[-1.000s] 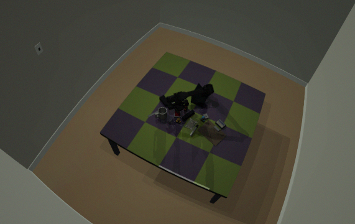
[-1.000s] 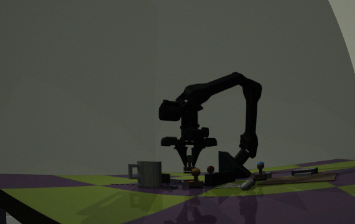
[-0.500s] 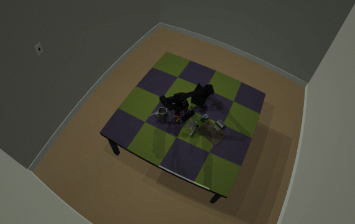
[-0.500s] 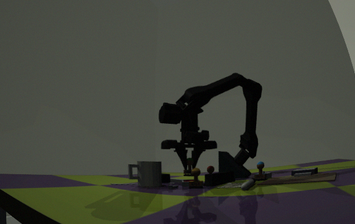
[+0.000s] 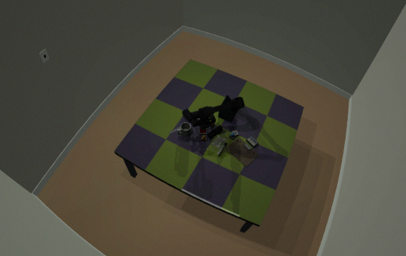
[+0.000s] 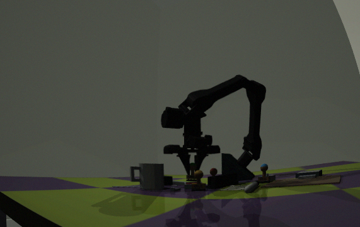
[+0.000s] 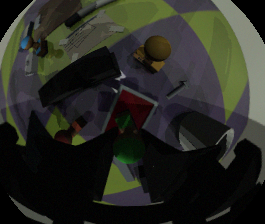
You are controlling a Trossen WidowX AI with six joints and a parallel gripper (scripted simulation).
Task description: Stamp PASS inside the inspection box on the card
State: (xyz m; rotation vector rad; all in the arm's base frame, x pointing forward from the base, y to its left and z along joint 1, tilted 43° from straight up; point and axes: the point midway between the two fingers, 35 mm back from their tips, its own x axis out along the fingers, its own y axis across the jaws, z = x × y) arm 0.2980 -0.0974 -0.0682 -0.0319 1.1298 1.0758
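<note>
My gripper tip is 40 mm above the red ink pad. Round my gripper tip: orange-knobbed stamp: 80 mm ahead, 50 mm to the left, 30 mm below; then red-knobbed stamp: 80 mm behind, 50 mm to the left, 30 mm below; then green-knobbed stamp: right at my gripper tip.
</note>
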